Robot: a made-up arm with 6 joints.
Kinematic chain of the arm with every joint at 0, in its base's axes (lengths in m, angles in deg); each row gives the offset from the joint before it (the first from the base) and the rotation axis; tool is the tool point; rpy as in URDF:
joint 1: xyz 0 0 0.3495 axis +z
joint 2: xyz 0 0 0 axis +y
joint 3: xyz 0.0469 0 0.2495 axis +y
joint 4: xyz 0.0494 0 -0.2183 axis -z
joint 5: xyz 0 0 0 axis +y
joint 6: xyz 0.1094 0 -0.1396 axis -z
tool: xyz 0 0 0 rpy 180 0 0
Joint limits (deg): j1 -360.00..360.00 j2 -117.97..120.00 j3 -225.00..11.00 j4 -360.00..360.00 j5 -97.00..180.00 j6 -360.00..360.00
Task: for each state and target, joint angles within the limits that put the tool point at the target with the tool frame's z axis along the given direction. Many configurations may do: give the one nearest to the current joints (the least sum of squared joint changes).
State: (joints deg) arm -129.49 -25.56 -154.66 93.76 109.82 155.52
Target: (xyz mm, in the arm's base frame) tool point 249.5 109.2 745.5 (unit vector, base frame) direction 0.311 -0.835 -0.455
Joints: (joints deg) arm -118.57 -36.23 -178.07 71.37 134.83 155.52
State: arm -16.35 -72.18 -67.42 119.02 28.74 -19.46
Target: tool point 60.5 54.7 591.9 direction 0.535 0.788 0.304
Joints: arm -7.72 -99.64 -20.31 93.46 58.70 -19.46
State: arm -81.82 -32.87 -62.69 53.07 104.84 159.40
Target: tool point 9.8 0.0 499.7 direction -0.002 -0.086 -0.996
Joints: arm -116.59 -80.37 -56.29 2.84 132.16 159.40
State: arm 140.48 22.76 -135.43 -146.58 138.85 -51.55
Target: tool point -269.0 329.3 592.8 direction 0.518 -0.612 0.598
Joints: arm 129.63 68.14 -151.24 -179.01 150.18 -51.55
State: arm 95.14 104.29 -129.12 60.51 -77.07 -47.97
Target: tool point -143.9 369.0 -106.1 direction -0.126 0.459 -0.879
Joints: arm 115.12 119.90 -117.91 9.18 -30.41 -47.97
